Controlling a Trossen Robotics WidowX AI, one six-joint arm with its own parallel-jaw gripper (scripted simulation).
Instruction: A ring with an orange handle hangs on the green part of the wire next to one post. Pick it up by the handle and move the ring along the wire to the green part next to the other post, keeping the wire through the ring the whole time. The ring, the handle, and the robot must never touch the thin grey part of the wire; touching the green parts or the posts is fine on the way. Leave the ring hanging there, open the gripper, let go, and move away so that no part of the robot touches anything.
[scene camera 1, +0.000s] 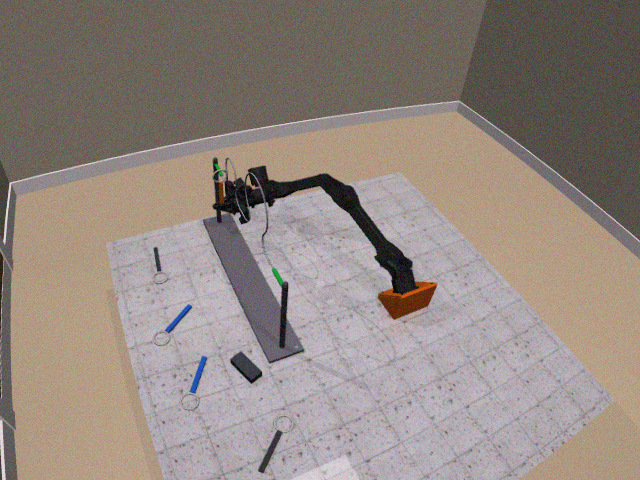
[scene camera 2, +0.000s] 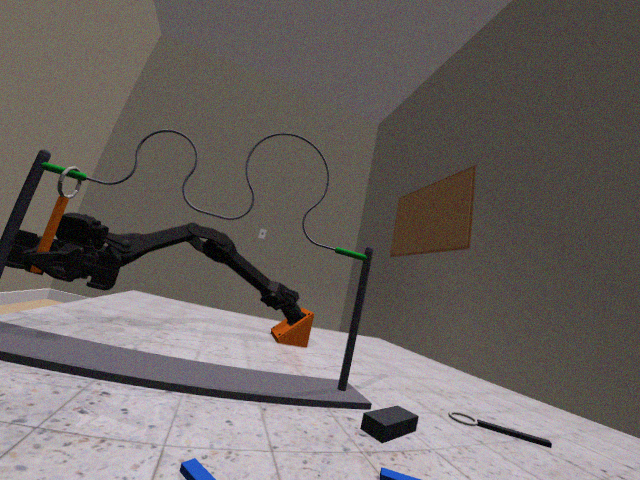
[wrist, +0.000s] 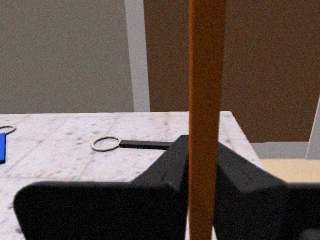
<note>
In view: my gripper (scene camera 2: 25, 256) and a black block (scene camera 2: 386, 424).
My gripper shows as well in scene camera 1 (scene camera 1: 212, 207) and in the wrist view (wrist: 194, 143). The wrist view misses the black block: it is out of frame.
</note>
